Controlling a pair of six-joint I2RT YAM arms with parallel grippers.
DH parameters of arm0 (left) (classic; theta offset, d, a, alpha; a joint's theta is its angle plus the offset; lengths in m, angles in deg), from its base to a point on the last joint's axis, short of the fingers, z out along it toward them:
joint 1: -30.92 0.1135 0.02 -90
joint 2: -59.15 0 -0.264 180
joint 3: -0.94 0 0.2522 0
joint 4: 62.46 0 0.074 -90
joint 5: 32.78 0 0 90
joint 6: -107.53 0.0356 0 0
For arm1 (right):
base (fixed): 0 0 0 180
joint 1: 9.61 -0.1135 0.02 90
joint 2: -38.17 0 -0.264 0
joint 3: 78.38 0 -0.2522 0
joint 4: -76.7 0 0.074 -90
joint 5: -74.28 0 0 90
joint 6: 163.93 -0.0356 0 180
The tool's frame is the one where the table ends.
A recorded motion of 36 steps. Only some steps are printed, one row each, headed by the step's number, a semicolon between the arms.
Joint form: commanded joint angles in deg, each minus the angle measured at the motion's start. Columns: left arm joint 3, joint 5, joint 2, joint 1, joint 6, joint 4; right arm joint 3, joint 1, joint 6, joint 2, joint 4, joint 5.
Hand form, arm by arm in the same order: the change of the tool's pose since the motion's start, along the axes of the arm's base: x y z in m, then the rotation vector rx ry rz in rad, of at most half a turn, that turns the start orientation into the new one. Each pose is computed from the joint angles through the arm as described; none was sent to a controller.
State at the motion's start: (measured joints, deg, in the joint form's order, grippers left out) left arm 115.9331 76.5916 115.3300 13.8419 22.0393 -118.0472; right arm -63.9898 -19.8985 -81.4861 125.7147 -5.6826 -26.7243
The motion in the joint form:
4: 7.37 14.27 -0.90 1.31 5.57 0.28; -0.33 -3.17 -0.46 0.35 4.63 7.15
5: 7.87 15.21 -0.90 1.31 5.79 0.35; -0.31 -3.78 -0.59 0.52 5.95 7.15
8: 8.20 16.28 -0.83 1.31 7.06 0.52; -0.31 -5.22 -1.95 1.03 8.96 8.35
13: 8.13 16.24 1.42 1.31 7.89 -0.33; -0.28 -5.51 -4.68 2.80 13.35 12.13
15: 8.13 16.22 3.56 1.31 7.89 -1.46; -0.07 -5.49 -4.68 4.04 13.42 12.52
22: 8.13 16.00 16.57 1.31 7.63 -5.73; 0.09 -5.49 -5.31 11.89 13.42 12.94
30: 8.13 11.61 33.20 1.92 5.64 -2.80; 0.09 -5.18 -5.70 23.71 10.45 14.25
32: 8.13 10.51 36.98 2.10 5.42 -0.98; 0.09 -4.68 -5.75 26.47 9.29 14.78
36: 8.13 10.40 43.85 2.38 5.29 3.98; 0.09 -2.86 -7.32 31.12 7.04 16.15
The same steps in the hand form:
4: -0.0376 0.0215 0.0293 0.0222 -0.1159 0.2811; -0.0022 0.0042 -0.0084 -0.0551 0.0723 -0.0635
5: -0.0399 0.0226 0.0311 0.0197 -0.1228 0.2980; -0.0023 0.0060 -0.0112 -0.0606 0.0981 -0.0533
8: -0.0411 0.0235 0.0324 0.0357 -0.1235 0.3192; -0.0018 0.0096 -0.0176 -0.0672 0.1616 -0.0560
13: -0.0227 0.0183 0.0285 0.0733 -0.0703 0.3177; 0.0078 0.0108 -0.0294 -0.0885 0.2694 -0.1306
15: -0.0056 0.0135 0.0237 0.0974 -0.0184 0.3147; 0.0177 0.0132 -0.0335 -0.1003 0.2934 -0.1369
22: 0.0920 -0.0142 -0.0143 0.2189 0.2555 0.2939; 0.0746 0.0290 -0.0605 -0.1423 0.4266 -0.1481
30: 0.2058 -0.0451 -0.0806 0.2681 0.4707 0.2172; 0.1567 0.0496 -0.1117 -0.2015 0.5693 -0.1751
32: 0.2300 -0.0512 -0.0985 0.2726 0.5029 0.1998; 0.1758 0.0514 -0.1257 -0.2135 0.5947 -0.1912
36: 0.2722 -0.0606 -0.1323 0.2807 0.5345 0.2012; 0.2086 0.0469 -0.1510 -0.2114 0.6383 -0.2574

